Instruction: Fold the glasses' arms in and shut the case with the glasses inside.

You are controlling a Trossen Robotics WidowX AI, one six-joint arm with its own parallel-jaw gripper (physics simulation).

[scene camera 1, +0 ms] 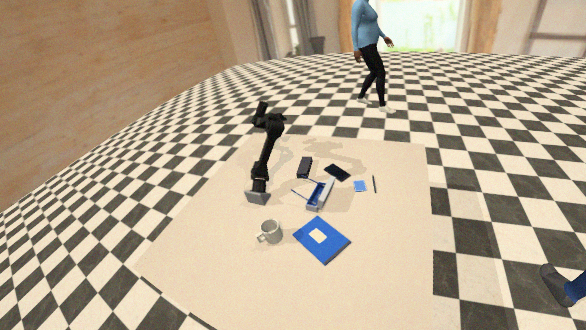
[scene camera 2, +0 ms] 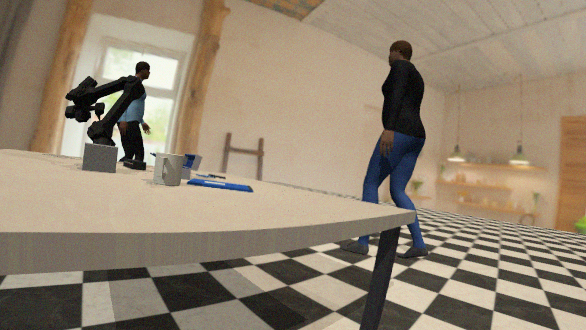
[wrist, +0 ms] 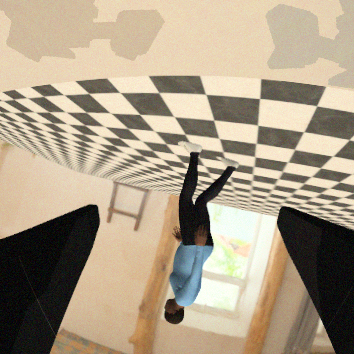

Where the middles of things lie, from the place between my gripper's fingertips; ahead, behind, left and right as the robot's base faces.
Scene:
Now: hand 740 mm to the left of the mug point(scene camera 2: 168, 167), 220 mm short of it and 150 mm above it.

